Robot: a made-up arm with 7 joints. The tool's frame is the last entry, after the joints. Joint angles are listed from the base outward.
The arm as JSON. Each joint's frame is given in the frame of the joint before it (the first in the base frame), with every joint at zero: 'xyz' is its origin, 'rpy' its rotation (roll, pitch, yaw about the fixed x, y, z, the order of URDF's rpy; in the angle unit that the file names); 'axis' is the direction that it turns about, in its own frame. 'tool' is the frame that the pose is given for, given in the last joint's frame.
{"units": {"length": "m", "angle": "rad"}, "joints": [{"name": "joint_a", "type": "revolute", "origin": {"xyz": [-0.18, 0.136, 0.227], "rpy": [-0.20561, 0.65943, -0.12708]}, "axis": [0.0, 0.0, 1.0]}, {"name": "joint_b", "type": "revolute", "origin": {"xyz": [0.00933, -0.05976, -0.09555], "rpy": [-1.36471, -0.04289, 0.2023]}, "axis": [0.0, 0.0, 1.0]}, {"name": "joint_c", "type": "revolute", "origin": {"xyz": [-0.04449, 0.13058, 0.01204], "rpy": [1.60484, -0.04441, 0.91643]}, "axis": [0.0, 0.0, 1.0]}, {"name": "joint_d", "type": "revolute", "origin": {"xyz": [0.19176, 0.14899, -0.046], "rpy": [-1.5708, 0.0, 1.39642]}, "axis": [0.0, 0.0, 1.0]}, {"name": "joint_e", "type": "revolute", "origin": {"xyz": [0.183, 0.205, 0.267], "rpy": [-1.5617, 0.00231, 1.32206]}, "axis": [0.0, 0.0, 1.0]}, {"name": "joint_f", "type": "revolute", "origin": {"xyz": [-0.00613, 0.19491, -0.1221], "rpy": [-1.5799, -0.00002, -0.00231]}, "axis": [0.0, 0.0, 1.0]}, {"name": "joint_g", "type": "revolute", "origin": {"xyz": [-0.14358, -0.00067, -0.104], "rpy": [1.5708, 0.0, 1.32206]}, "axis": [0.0, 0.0, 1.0]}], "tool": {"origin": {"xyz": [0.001, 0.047, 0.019], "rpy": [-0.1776, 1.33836, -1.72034]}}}
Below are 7 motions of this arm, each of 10 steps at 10 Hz.
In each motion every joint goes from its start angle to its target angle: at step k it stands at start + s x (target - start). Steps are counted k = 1, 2, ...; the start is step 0. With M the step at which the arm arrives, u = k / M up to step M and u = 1 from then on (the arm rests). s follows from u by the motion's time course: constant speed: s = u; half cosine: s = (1 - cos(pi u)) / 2; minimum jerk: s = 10 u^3 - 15 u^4 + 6 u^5.
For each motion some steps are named. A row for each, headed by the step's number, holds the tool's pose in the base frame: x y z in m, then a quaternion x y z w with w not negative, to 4 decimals.
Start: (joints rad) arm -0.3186 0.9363 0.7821 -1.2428 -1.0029 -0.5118 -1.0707
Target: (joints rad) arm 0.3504 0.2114 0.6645 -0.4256 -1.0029 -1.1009 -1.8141
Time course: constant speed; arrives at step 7
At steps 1, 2, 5, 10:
1: 0.0659 0.4728 0.2220 0.6798 0.1464 -0.7133 0.0876
2: 0.0210 0.5149 0.3053 0.7585 0.1908 -0.6185 0.0754
5: -0.2159 0.5309 0.5382 -0.8745 -0.3785 0.2975 0.0587
10: -0.4163 0.4375 0.6286 -0.8261 -0.5246 0.0826 0.1884

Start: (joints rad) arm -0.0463 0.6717 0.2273 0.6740 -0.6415 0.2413 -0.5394
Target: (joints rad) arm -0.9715 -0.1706 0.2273 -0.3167 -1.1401 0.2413 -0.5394
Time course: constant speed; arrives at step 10
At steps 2, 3, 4, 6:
2: -0.6256 0.5108 0.2464 0.2531 0.4590 -0.1489 0.8385
3: -0.5867 0.5633 0.1783 0.2455 0.4162 -0.2330 0.8440
4: -0.5361 0.6039 0.1083 0.2417 0.3686 -0.3138 0.8410
6: -0.4065 0.6430 -0.0277 0.2456 0.2602 -0.4597 0.8128

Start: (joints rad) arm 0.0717 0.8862 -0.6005 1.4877 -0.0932 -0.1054 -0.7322
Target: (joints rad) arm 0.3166 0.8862 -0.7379 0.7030 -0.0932 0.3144 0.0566
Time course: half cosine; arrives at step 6
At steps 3, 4, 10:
3: -0.7236 0.0951 0.3387 0.0378 0.5018 0.5451 0.6706
4: -0.7302 0.0879 0.3026 -0.0922 0.4012 0.5432 0.7317
10: -0.7305 0.0763 0.2703 -0.2304 0.2991 0.5223 0.7647

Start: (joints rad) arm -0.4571 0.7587 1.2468 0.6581 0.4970 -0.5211 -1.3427
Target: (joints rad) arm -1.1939 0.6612 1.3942 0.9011 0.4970 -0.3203 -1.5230
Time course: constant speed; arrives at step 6
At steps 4, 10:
4: -0.3032 0.4678 0.5718 0.7489 -0.4101 0.1657 0.4934
10: -0.2927 0.5359 0.5004 0.6834 -0.4768 0.2076 0.5123

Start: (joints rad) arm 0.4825 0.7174 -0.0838 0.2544 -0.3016 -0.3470 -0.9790
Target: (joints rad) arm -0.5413 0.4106 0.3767 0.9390 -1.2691 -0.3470 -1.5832
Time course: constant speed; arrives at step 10
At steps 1, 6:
1: -0.7369 0.3459 0.3894 0.4730 0.6084 0.1270 0.6244
6: -0.7043 0.4855 0.3516 0.5595 0.6629 -0.1172 0.4836

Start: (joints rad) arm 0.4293 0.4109 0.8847 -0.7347 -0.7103 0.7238 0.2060
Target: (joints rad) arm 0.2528 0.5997 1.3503 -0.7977 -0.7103 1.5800 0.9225
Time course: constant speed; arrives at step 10
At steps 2, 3, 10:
2: -0.3451 0.2668 0.5704 0.0220 0.8208 -0.2030 0.5335
3: -0.3269 0.2482 0.5864 -0.0104 0.8491 -0.1814 0.4961
10: -0.1649 0.0998 0.6706 -0.1392 0.9747 0.0562 0.1654

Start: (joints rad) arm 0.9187 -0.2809 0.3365 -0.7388 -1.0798 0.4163 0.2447
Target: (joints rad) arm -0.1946 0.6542 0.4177 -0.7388 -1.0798 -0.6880 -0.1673
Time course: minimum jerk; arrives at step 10
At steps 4, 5, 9, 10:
4: -0.5533 0.4814 0.3812 0.3511 0.5553 -0.0355 0.7531
5: -0.4744 0.5622 0.3550 0.3990 0.5345 -0.1083 0.7371
9: -0.1787 0.6831 0.2399 0.5529 0.4101 -0.3076 0.6569
10: -0.1727 0.6834 0.2375 0.5557 0.4068 -0.3109 0.6550

